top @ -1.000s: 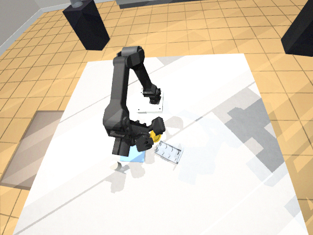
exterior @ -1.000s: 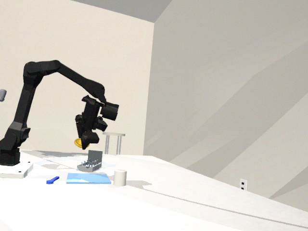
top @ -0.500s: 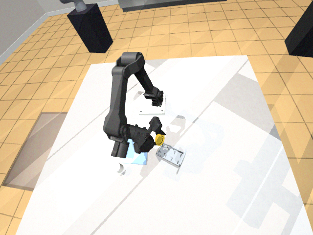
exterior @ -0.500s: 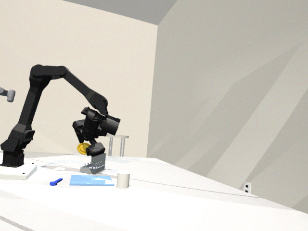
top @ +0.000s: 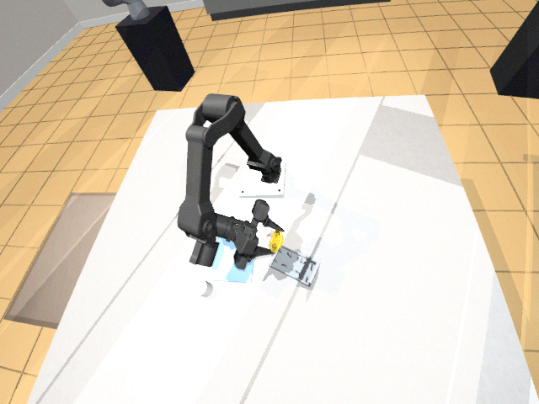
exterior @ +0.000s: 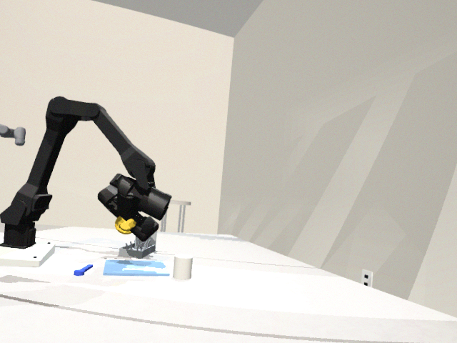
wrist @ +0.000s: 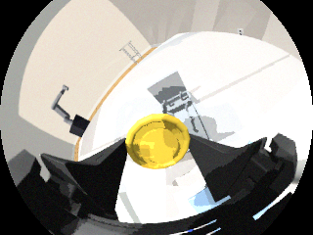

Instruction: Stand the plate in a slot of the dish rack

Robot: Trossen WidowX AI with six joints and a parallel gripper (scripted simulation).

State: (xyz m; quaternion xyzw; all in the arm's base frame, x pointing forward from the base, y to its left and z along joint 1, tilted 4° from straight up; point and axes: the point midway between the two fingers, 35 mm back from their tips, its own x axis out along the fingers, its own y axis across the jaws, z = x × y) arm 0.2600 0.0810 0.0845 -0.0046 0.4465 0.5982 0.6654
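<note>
Right now the grey dish rack is 30 mm ahead of my gripper tip, 50 mm to the left of it and 70 mm below it. The rest, counted from my gripper tip: light blue mat (60 mm ahead, 140 mm to the right, 90 mm below); then blue spoon (50 mm behind, 210 mm to the right, 90 mm below); then yellow plate (10 mm to the right).
</note>
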